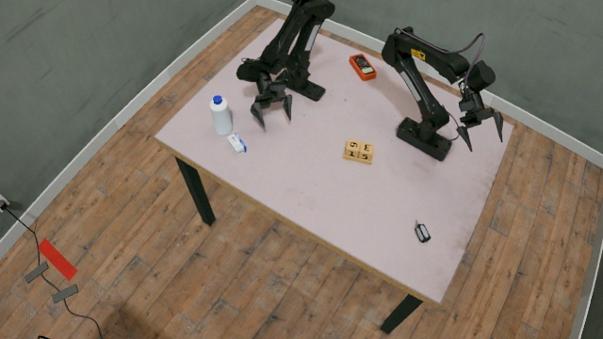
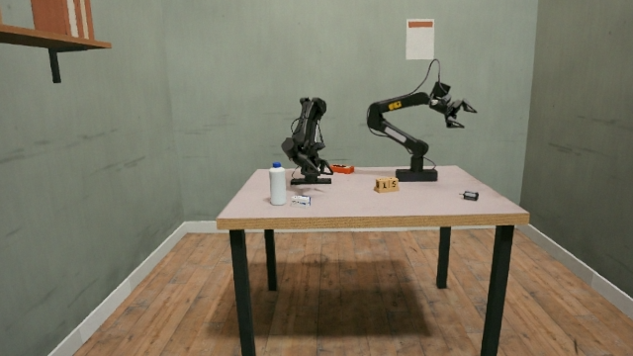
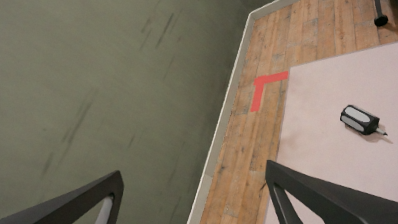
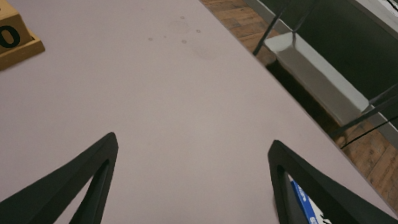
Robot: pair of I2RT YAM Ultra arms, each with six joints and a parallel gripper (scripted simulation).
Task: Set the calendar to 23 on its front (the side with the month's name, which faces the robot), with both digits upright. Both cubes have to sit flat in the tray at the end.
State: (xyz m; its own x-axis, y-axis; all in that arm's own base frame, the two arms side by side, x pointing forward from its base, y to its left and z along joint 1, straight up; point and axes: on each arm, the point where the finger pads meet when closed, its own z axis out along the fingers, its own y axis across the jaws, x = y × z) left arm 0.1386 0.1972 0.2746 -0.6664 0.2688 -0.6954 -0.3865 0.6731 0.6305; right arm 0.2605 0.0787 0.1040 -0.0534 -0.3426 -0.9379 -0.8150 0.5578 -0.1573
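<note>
Right now my left hand is 390 mm to the left of the number cube, 280 mm above it and 30 mm short of it. Round my left hand: wooden tray: 370 mm to the right, 300 mm below, 20 mm ahead; then white bottle: 840 mm to the right, 230 mm below, 170 mm ahead; then black object: 300 mm below, 180 mm ahead, 60 mm to the right.
</note>
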